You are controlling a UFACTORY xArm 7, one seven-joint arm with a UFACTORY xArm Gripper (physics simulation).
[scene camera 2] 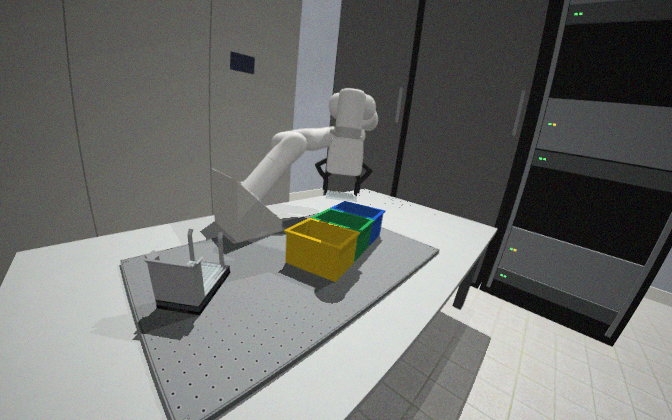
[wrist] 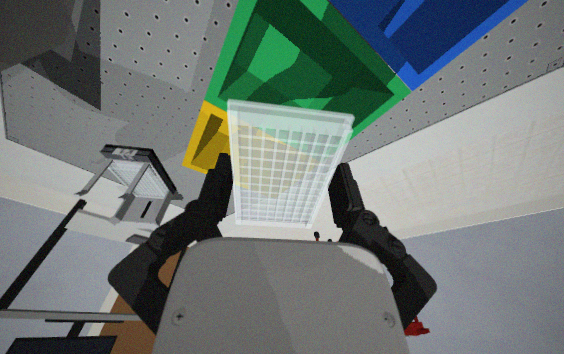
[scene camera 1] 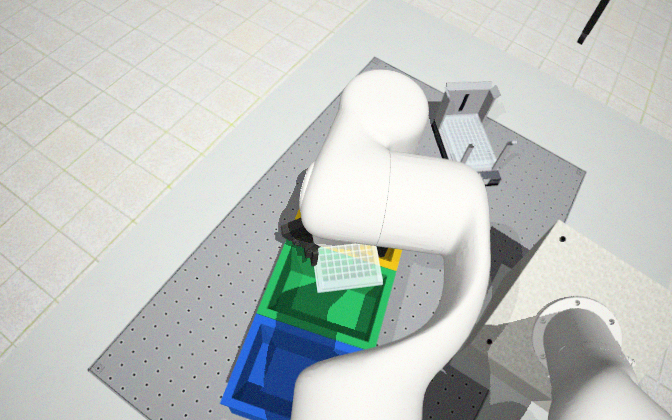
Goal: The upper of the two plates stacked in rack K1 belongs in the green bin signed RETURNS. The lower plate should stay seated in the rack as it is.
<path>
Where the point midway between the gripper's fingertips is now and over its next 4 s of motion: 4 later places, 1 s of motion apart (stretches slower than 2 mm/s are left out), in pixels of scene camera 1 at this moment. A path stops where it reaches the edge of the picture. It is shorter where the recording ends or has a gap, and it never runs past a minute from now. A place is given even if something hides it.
My gripper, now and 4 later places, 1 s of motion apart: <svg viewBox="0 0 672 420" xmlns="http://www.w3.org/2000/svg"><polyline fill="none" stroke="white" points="345,251 345,252 343,256 336,287 336,292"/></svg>
</path>
